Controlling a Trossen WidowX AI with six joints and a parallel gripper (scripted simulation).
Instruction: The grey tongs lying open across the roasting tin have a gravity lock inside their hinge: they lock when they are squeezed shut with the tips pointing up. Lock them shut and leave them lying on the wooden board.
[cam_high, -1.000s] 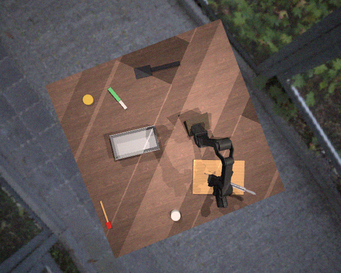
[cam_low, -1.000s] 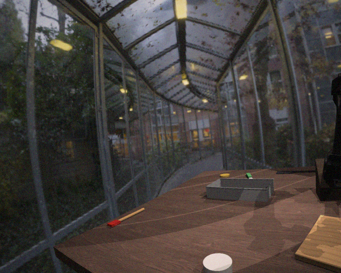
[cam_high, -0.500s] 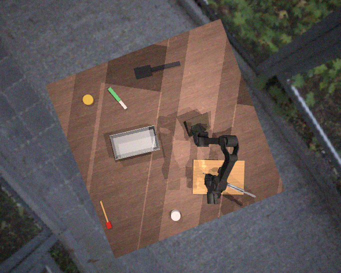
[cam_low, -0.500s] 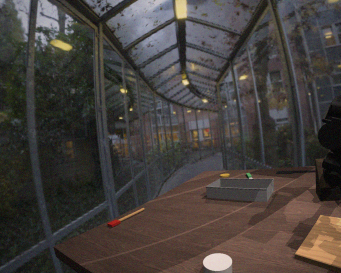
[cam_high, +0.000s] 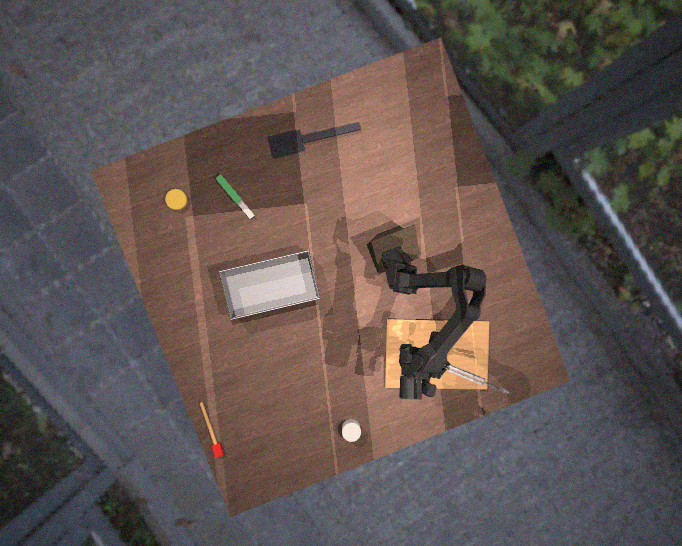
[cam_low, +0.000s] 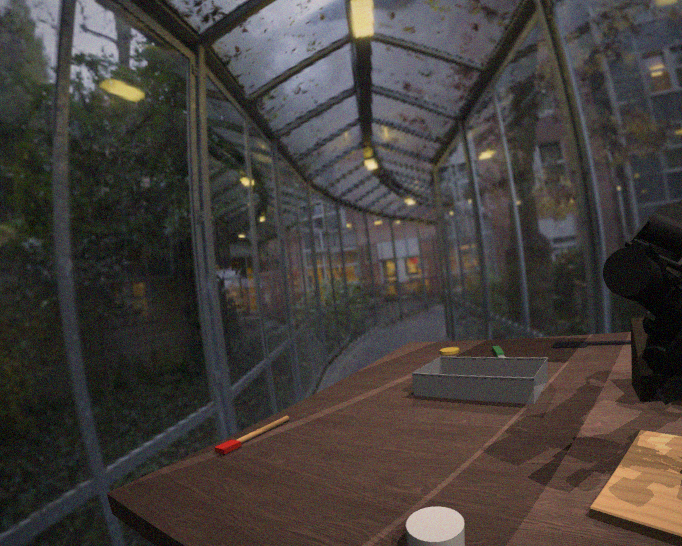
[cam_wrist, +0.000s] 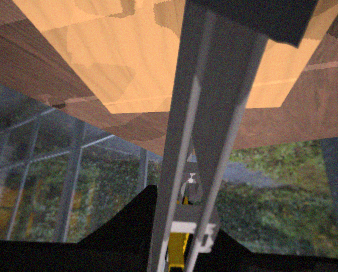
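My gripper tip is now 15 cm above the light wooden board. Also, from my gripper tip: white cylinder: 37 cm ahead, 15 cm to the left, 14 cm below; grey roasting tin: 46 cm ahead, 42 cm to the right, 12 cm below; red-tipped wooden stick: 83 cm ahead, 15 cm below, 1 cm to the left.
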